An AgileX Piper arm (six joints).
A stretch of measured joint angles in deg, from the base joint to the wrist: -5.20, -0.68, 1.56, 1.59, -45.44, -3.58; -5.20, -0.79, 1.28, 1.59, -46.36, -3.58; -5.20, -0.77, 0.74, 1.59, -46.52, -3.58; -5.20, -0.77, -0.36, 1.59, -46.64, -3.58; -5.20, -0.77, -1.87, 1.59, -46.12, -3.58; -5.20, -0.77, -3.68, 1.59, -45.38, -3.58; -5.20, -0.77, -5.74, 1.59, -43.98, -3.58; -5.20, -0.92, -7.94, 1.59, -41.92, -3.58
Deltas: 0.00, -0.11, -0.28, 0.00, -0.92, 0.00; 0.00, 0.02, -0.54, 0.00, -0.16, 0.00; 0.00, 0.00, -1.10, 0.00, -0.12, 0.00; 0.00, 0.00, -1.51, 0.00, 0.52, 0.00; 0.00, 0.00, -1.81, 0.00, 0.74, 0.00; 0.00, 0.00, -2.06, 0.00, 1.40, 0.00; 0.00, -0.15, -2.20, 0.00, 2.06, 0.00
